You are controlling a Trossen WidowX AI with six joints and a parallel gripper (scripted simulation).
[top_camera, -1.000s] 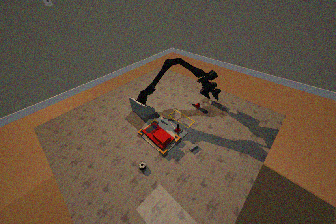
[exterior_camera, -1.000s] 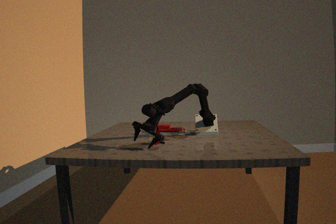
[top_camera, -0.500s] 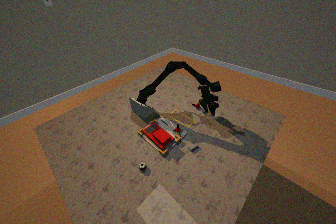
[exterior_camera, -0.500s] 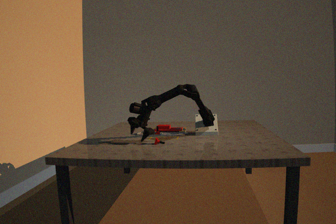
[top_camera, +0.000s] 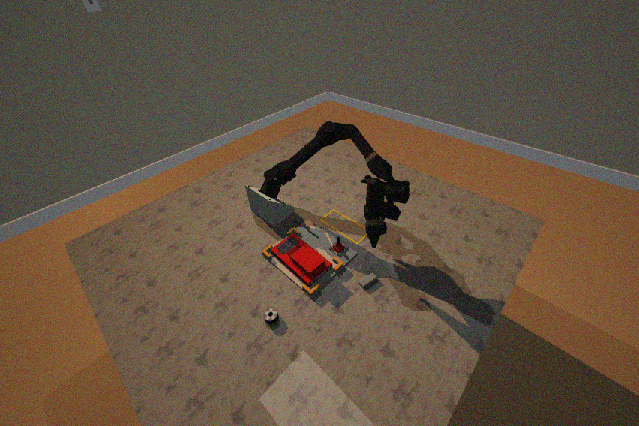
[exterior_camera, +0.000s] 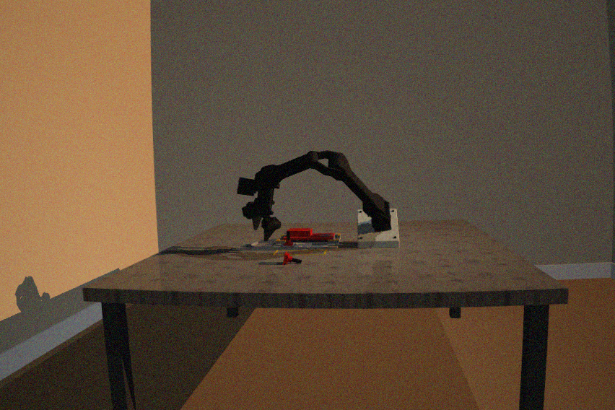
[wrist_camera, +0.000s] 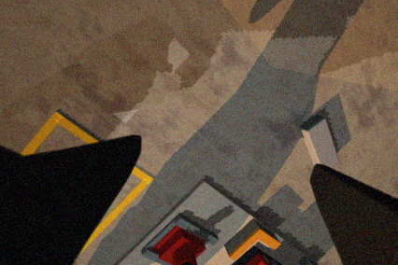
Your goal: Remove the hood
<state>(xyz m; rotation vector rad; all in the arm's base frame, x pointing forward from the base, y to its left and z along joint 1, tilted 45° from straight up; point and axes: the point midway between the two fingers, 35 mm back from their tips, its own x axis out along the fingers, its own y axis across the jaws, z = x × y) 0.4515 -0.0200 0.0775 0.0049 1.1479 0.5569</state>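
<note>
My gripper tip is 150 mm past the hood, 180 mm to the left of it and 20 mm above it. From my gripper tip the other things lie so: wheel 130 mm behind, 380 mm to the right, 50 mm below.
</note>
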